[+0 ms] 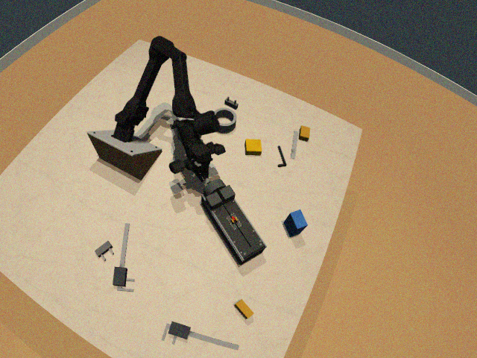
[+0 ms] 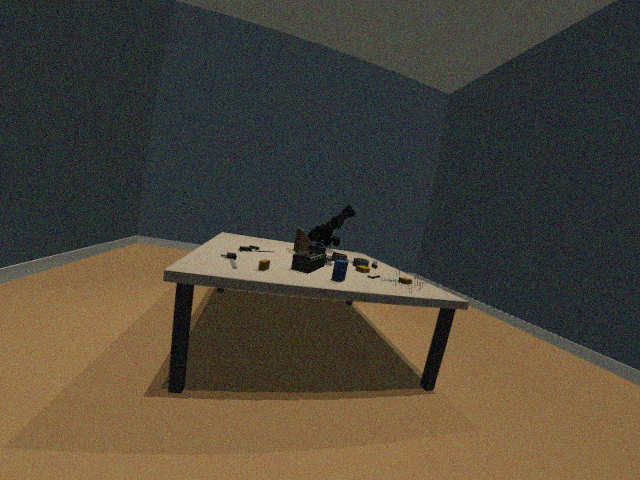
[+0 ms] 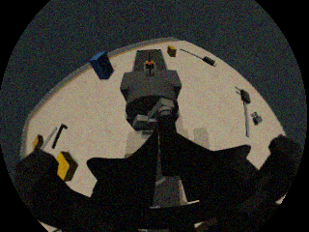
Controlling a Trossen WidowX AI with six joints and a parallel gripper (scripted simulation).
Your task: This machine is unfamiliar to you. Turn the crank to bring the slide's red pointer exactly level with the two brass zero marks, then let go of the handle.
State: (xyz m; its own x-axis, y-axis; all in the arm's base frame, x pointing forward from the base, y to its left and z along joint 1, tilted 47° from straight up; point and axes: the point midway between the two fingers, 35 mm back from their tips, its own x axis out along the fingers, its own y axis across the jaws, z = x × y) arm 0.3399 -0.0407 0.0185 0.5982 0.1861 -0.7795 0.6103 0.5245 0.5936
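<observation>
The crank handle is 30 mm above my gripper tip, 10 mm to the left of it and 10 mm behind it. Round my gripper tip: yellow block (260 mm to the left, 90 mm ahead, 70 mm below); then red pointer (140 mm ahead, 90 mm to the right); then blue cube (340 mm ahead, 40 mm below).
</observation>
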